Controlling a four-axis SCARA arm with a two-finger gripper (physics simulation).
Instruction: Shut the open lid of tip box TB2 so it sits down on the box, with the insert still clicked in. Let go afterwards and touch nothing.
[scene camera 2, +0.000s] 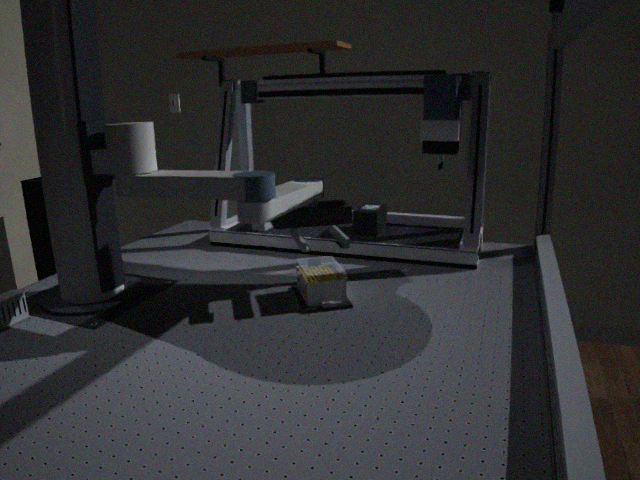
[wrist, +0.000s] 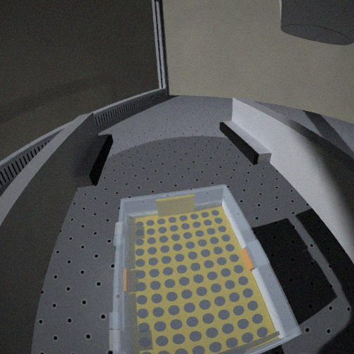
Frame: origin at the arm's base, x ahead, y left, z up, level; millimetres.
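Seen in the pictures: gripper, fingertip midpoint: (scene camera 2: 326, 245); arm's base, origin of the base link: (scene camera 2: 94, 299).
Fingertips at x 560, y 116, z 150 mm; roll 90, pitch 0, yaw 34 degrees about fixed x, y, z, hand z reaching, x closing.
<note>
Offsets run from my fingertips to a thing's middle. "*": to the spot under its first point.
Tip box TB2 @(dy +44, dx -32, dz -99 mm) (scene camera 2: 325, 293) stands upright on the perforated table, a pale box on a dark base. Its clear lid @(* dy +80, dx -20, dz -60 mm) (scene camera 2: 330, 260) (wrist: 142, 204) lies level over the box, and looks down on it all round as far as the views show. The yellow insert @(dy +44, dx -32, dz -73 mm) (scene camera 2: 321, 272) (wrist: 190, 274) shows through the lid, flat, with rows of round holes. Whether it is clicked in cannot be told for certain. My gripper (scene camera 2: 323, 244) (wrist: 165, 117) is shut with nothing held, a gap still showing between its finger pads. It hangs above and behind the box in the scene view, apart from the lid.
A gantry frame (scene camera 2: 341, 251) stands behind the box, with a dark block @(* dy +399, dx -16, dz -48 mm) (scene camera 2: 369, 222) on its deck. The arm's column (scene camera 2: 72, 206) stands at the left. A raised rail (scene camera 2: 566, 335) runs along the right table edge. Arm shadows fall around the box.
</note>
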